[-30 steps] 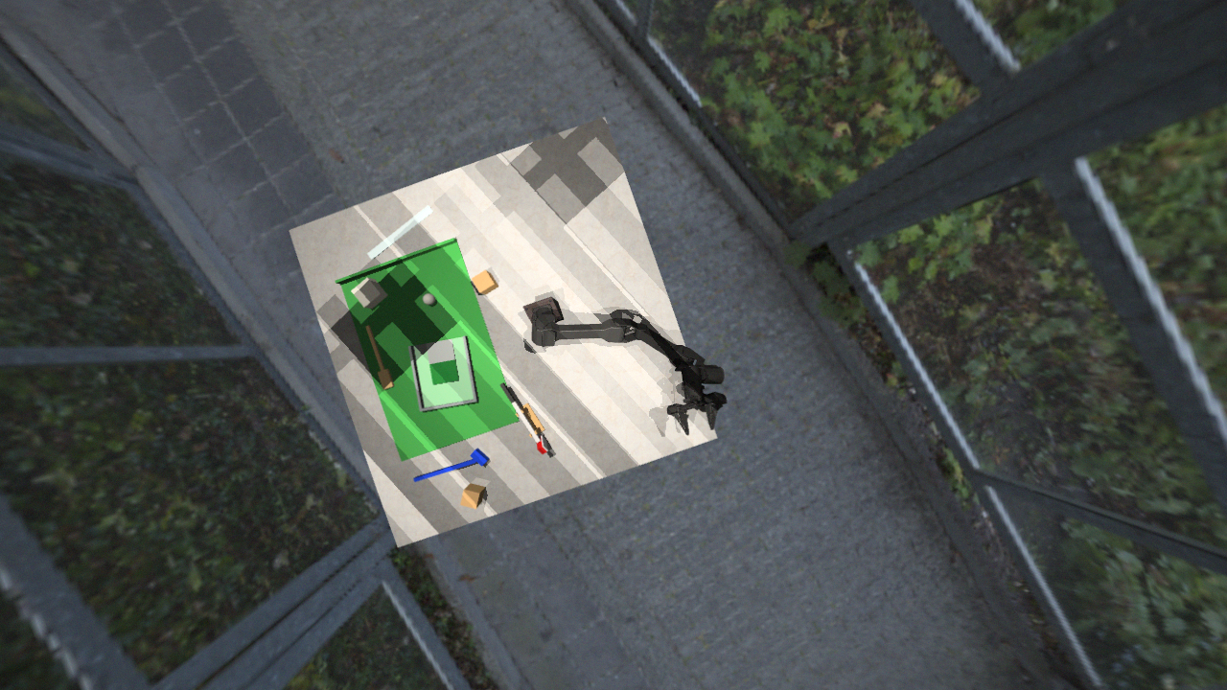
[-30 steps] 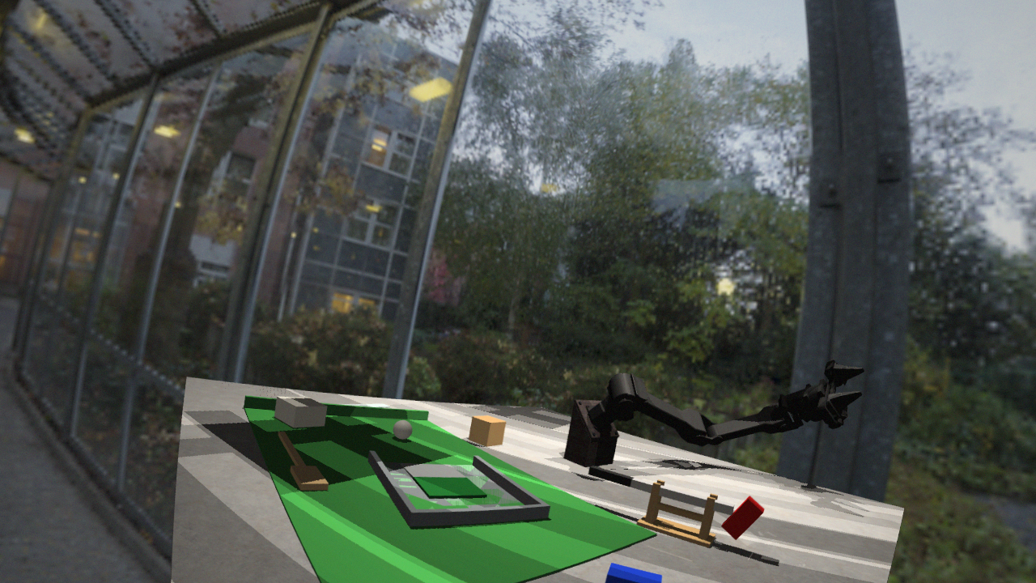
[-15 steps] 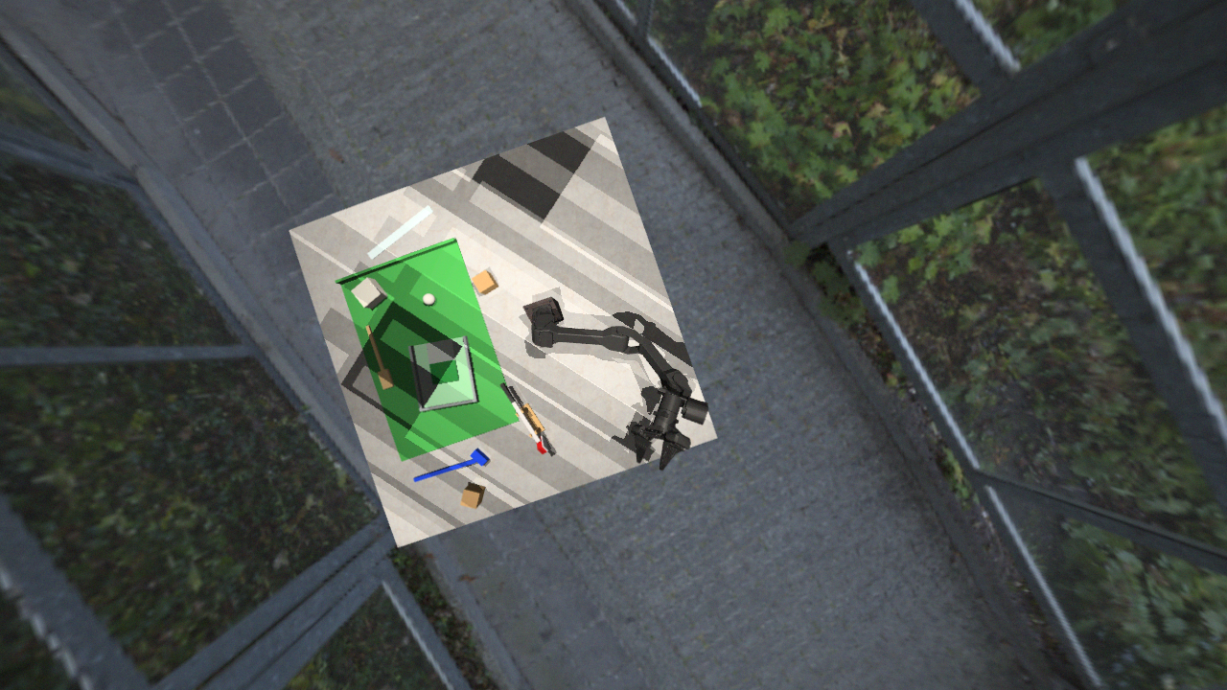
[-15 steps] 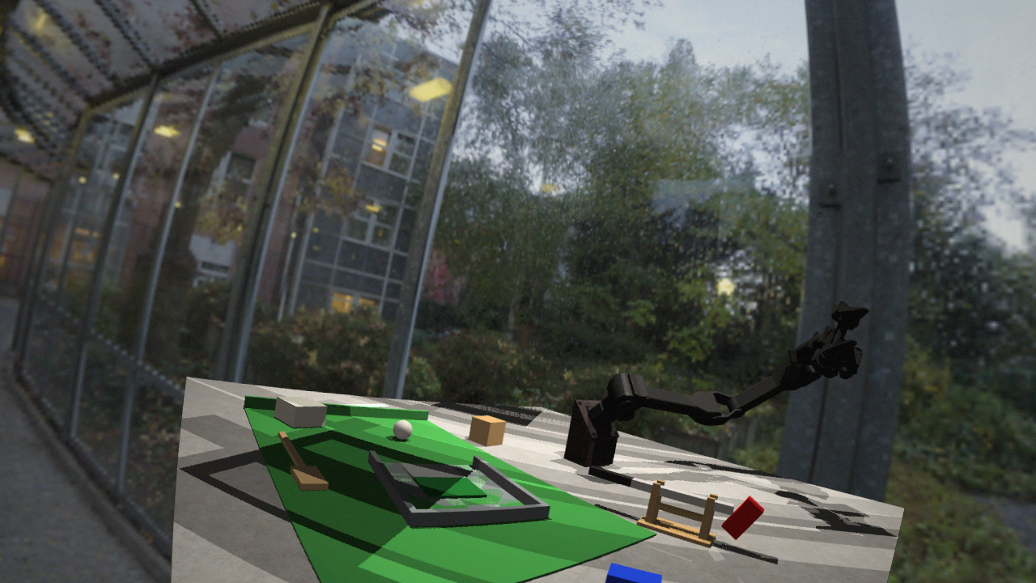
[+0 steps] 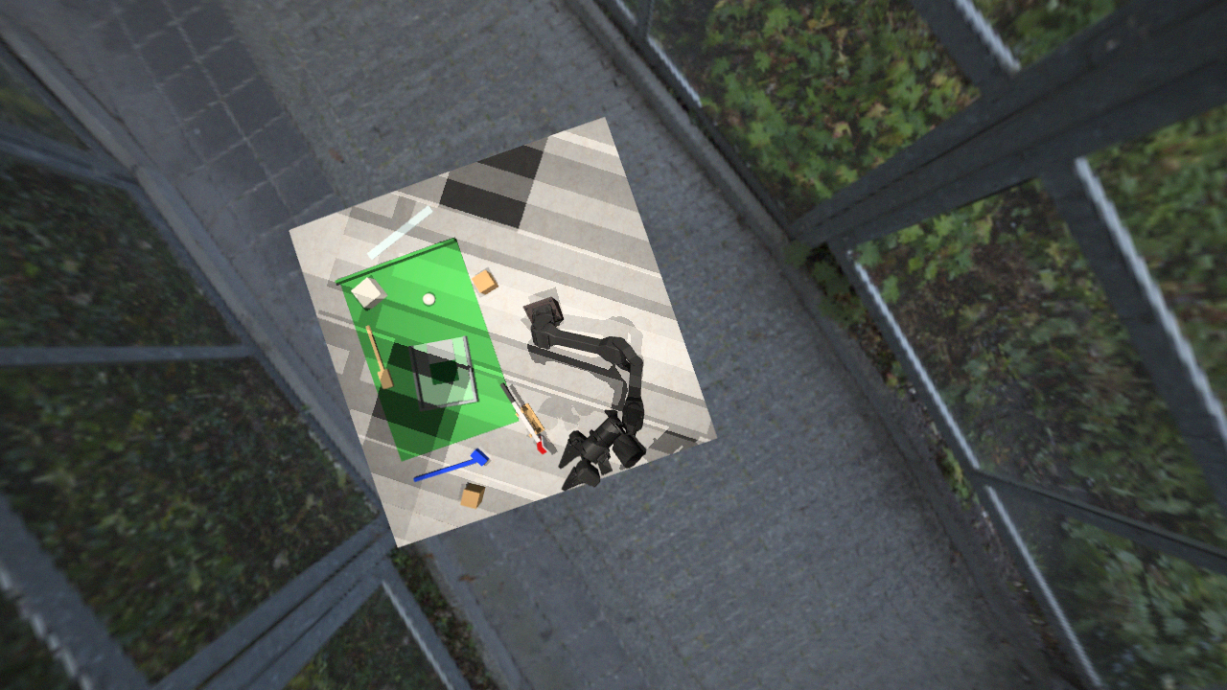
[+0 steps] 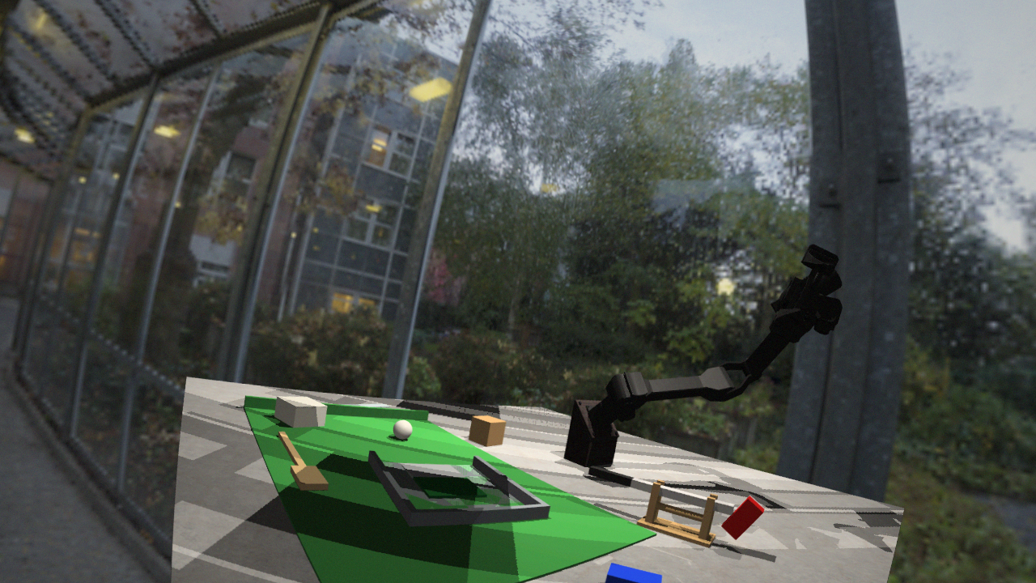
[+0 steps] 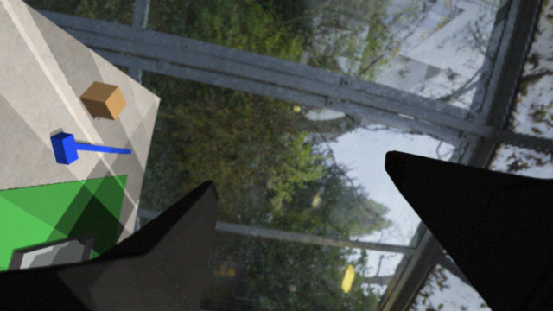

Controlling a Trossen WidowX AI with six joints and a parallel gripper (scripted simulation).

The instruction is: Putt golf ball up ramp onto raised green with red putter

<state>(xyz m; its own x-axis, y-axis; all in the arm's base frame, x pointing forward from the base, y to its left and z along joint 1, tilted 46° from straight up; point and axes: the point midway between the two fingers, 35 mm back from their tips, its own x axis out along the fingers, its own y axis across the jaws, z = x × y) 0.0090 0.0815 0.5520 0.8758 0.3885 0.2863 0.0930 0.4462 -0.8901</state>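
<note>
The red putter is 380 mm below my gripper tip, 150 mm ahead of it and 130 mm to the right of it. Round my gripper tip: blue putter 490 mm ahead, 420 mm below, 20 mm to the right; then white bar 940 mm to the right, 440 mm ahead, 430 mm below; then golf ball 650 mm to the right, 410 mm below, 390 mm ahead.
</note>
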